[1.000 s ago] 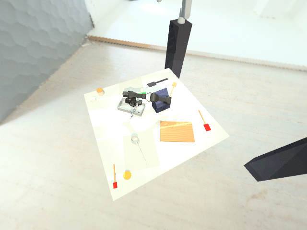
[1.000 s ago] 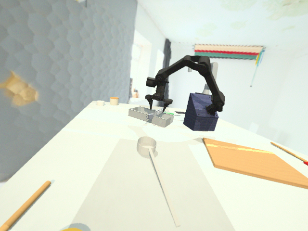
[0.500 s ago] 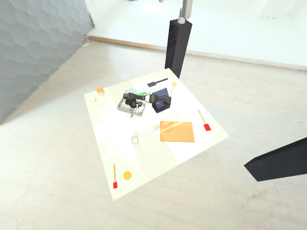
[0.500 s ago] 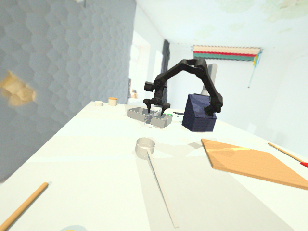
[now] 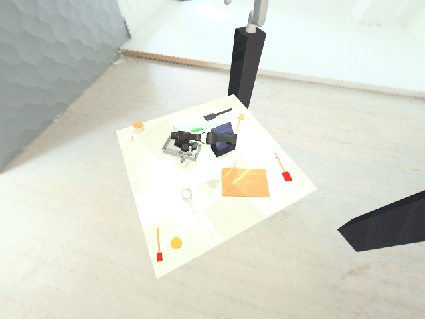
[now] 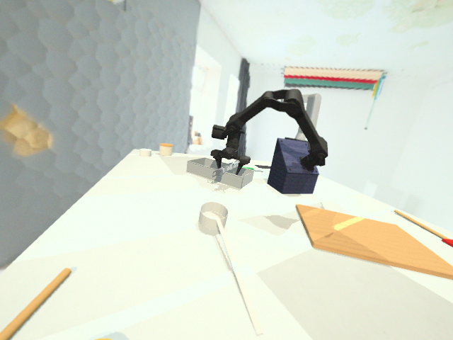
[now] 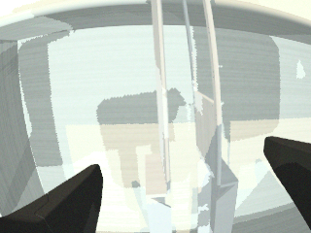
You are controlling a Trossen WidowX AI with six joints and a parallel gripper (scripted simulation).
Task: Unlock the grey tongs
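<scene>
Now: gripper tip 30 mm short of the roasting tin and 40 mm to the left of it. The rest, counted from my gripper tip: black spatula (460 mm behind, 300 mm to the right, 30 mm below); then wooden board (290 mm behind, 480 mm to the left, 20 mm below); then yellow lock piece (50 mm ahead, 60 mm to the left, 40 mm above).
</scene>
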